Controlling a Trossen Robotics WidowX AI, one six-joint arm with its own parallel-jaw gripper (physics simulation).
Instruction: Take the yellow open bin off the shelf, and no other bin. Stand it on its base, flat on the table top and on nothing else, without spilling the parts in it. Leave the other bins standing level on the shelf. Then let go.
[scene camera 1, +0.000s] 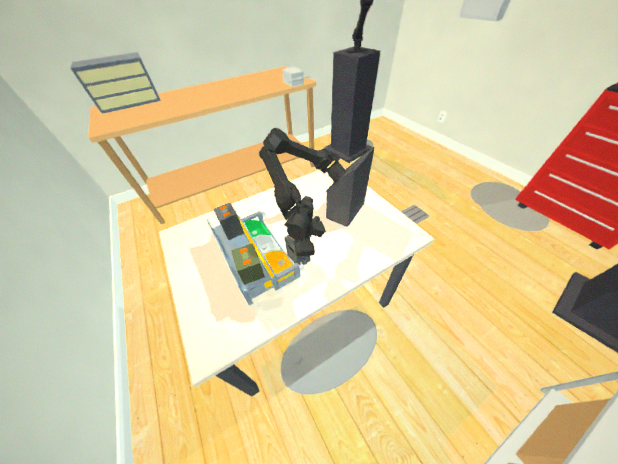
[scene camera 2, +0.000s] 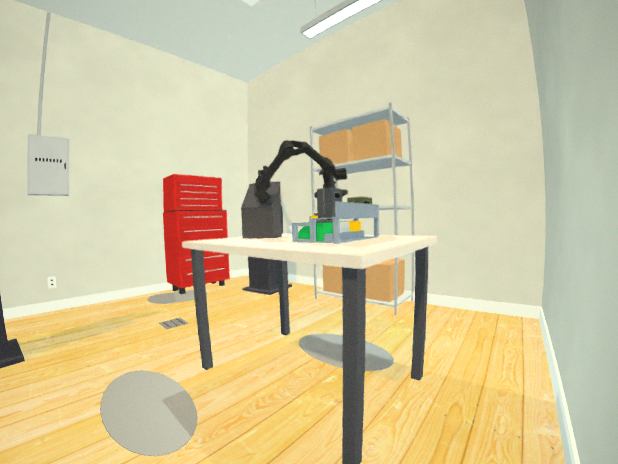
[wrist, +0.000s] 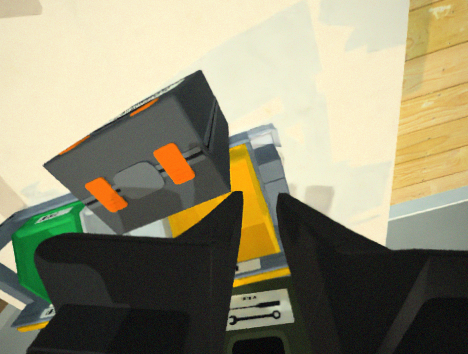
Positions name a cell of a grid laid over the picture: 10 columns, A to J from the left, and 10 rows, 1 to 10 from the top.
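Wrist view: my gripper (wrist: F6), green bin (wrist: A7), whitish bin (wrist: D7), yellow open bin (wrist: F7).
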